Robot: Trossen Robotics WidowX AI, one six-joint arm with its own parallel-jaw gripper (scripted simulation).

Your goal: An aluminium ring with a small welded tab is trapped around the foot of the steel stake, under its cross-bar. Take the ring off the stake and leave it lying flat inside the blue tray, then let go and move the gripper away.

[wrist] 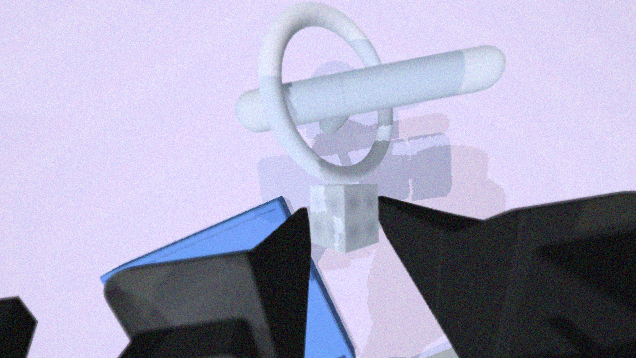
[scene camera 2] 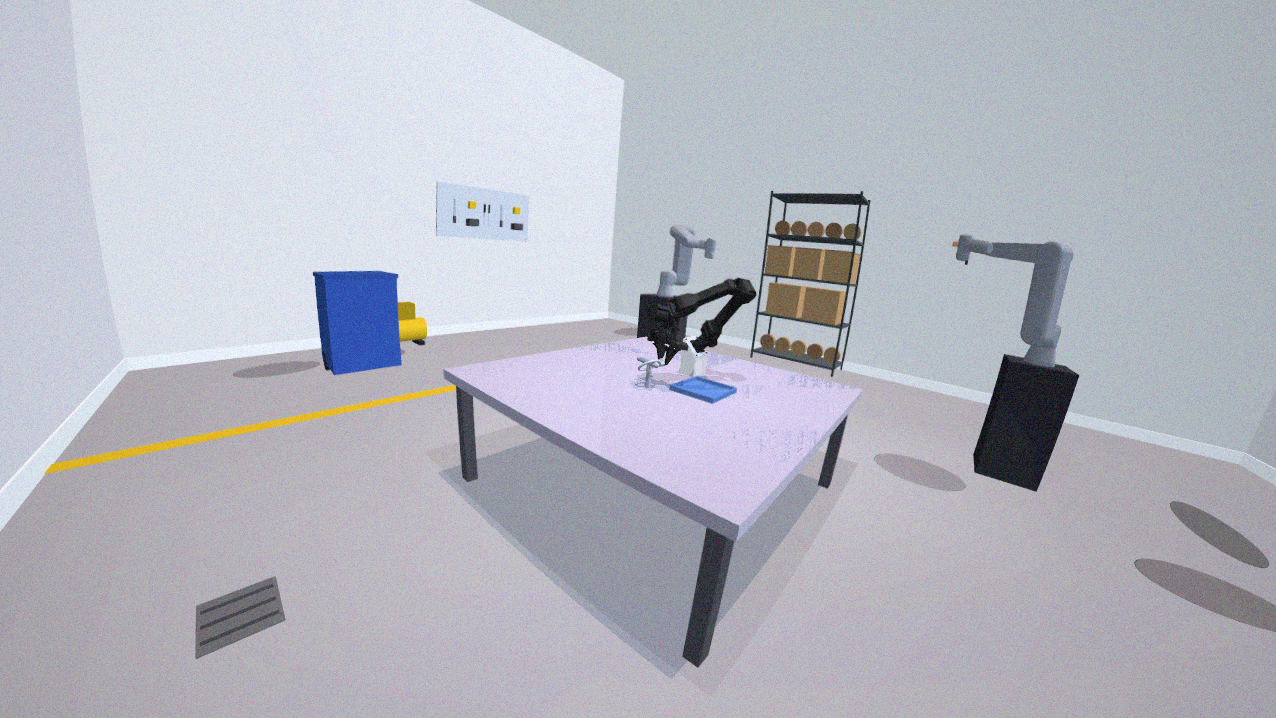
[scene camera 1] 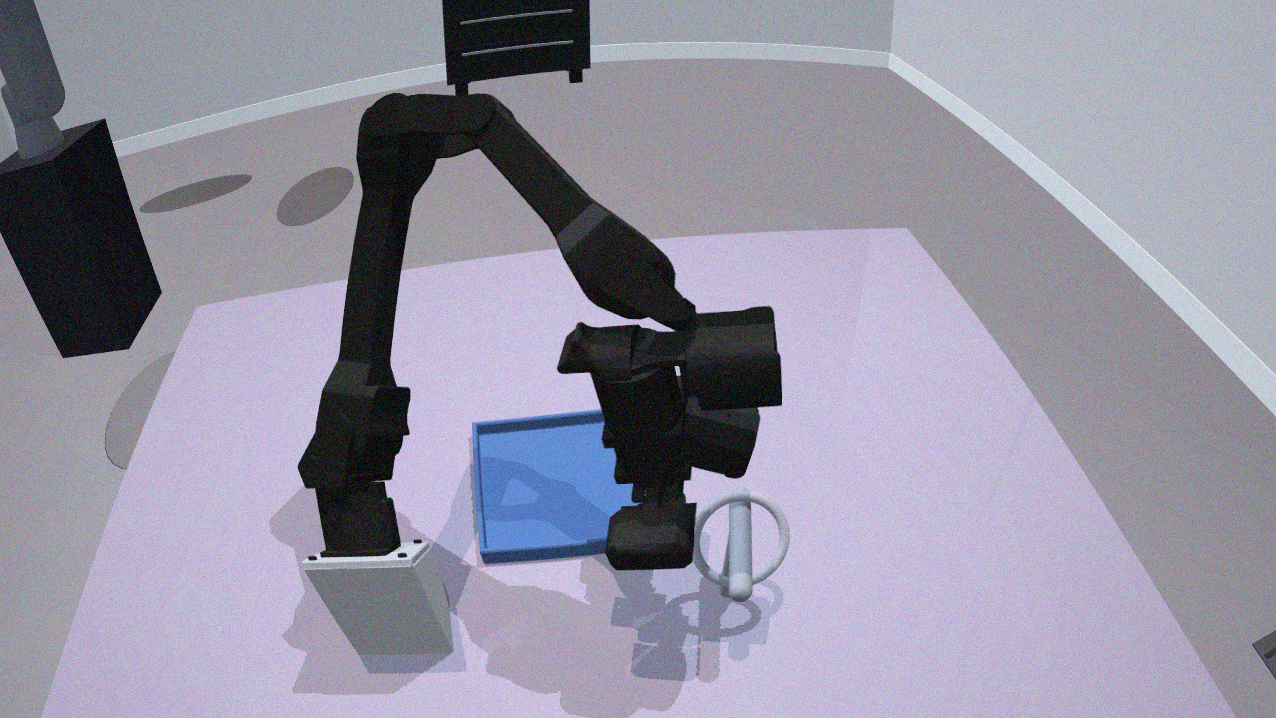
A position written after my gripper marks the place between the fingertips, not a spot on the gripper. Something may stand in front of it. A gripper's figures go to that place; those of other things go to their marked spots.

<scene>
My gripper (scene camera 1: 674,529): 0.68 m from the lens. An aluminium ring (scene camera 1: 748,496): 0.68 m from the lens. A blue tray (scene camera 1: 545,488) is 0.83 m from the lens. A stake (scene camera 1: 737,566): 0.64 m from the lens. The marked spots on the blue tray and the aluminium ring are 0.25 m apart.
</scene>
